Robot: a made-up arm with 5 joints.
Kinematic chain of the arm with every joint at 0, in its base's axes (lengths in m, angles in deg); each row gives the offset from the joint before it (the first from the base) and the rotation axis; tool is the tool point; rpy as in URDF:
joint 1: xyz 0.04 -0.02 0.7 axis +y
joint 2: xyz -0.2 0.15 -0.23 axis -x
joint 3: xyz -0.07 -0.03 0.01 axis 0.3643 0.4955 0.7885
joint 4: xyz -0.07 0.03 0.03 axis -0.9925 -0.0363 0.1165
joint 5: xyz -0.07 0 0.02 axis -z
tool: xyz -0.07 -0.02 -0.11 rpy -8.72 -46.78 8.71
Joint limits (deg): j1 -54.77..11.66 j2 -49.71..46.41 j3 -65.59..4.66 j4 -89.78..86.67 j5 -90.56..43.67
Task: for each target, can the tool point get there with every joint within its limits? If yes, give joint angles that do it. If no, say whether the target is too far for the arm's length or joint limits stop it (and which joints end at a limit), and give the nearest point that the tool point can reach.
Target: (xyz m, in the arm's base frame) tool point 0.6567 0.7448 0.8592
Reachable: no: too far | nearest point 0.1318 0.2980 0.3450 | short by 0.860 m
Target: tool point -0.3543 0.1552 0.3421
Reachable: yes | joints -12.74 -14.90 -48.73 61.64 -23.25
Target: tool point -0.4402 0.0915 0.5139
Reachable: yes | joints 4.19 -20.74 -31.59 66.98 -39.86
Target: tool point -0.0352 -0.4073 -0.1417
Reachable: no: too far | nearest point -0.0067 -0.0126 0.1769 | short by 0.508 m
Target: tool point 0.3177 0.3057 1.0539
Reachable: no: joint limits stop it (at a limit: joint 1, joint 2, joint 3, joint 4, joint 5) | nearest point 0.0974 0.2708 0.3914 | short by 0.699 m
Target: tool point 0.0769 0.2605 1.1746
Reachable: no: joint limits stop it (at a limit: joint 1, joint 2, joint 3, joint 4, joint 5) | nearest point -0.2555 0.3065 0.6483 | short by 0.624 m
